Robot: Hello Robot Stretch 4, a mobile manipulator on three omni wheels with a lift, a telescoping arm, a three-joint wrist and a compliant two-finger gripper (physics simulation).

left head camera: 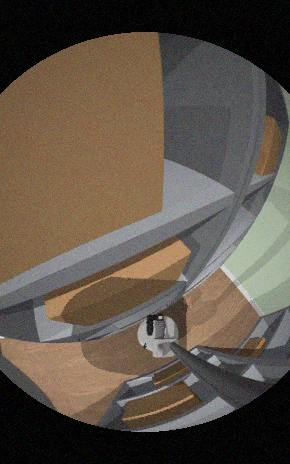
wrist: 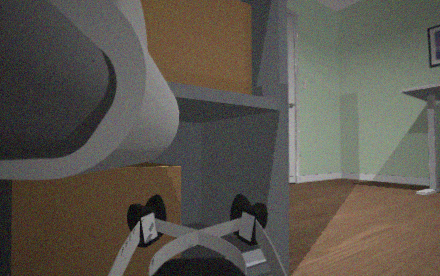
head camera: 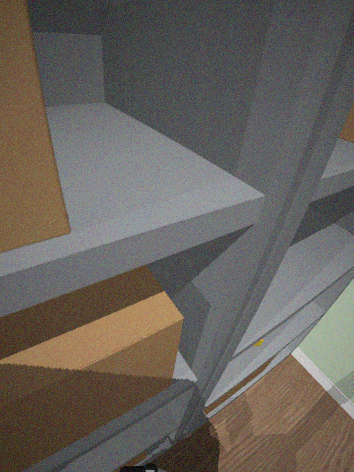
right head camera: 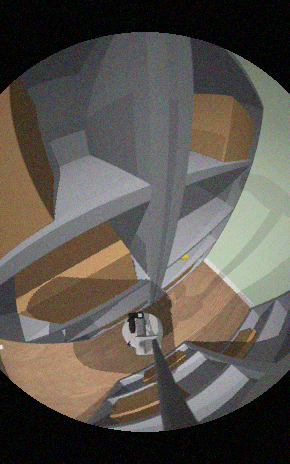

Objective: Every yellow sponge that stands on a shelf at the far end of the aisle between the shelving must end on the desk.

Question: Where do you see a shelving unit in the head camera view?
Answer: At 176,137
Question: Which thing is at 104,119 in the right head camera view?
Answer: A shelving unit.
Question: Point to a shelving unit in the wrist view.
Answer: At 227,143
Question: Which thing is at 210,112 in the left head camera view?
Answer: A shelving unit.
